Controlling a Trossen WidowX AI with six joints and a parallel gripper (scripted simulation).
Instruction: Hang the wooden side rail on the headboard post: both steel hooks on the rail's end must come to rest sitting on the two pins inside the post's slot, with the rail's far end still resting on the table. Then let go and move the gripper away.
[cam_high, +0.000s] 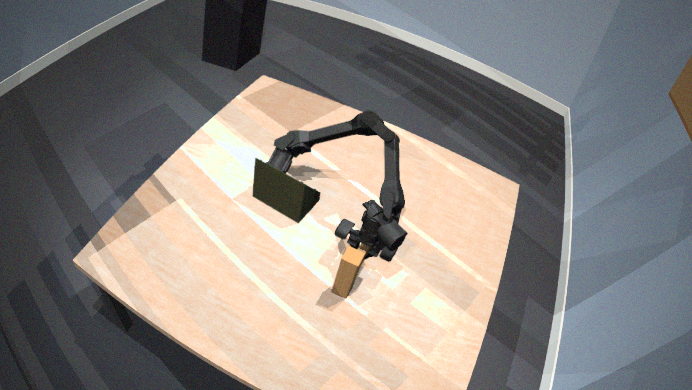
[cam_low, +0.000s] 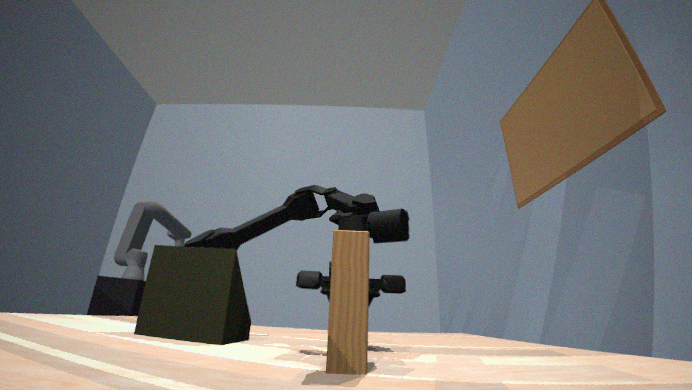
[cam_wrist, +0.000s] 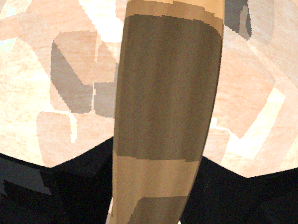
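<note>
My gripper tip is 10 mm past the wooden headboard post, 120 mm to the left of it and 40 mm below it.
</note>
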